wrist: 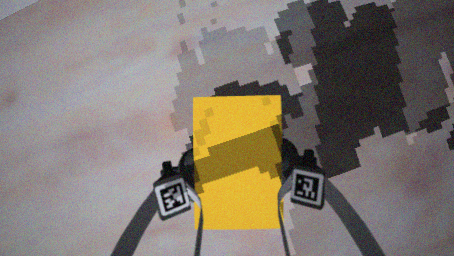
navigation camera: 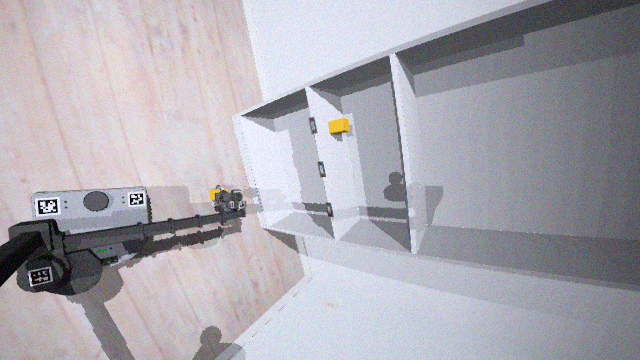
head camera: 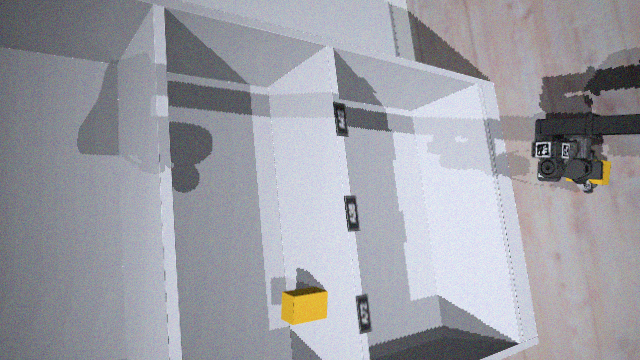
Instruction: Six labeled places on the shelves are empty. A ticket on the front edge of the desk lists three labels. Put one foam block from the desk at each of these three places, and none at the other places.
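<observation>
A yellow foam block lies on the wood-patterned floor beside the shelf unit. My gripper is shut on it, with a fingertip against each long side in the wrist view. The wrist hides much of the block in the head view. A second yellow block sits on a white shelf board behind an end label. The middle label and the other end label have no block behind them. Their text is blurred. The desk and ticket do not show.
The white shelf unit has upright dividing boards and stands close to the gripper. My dark arm reaches over the floor. My base stands at the left in the navigation view.
</observation>
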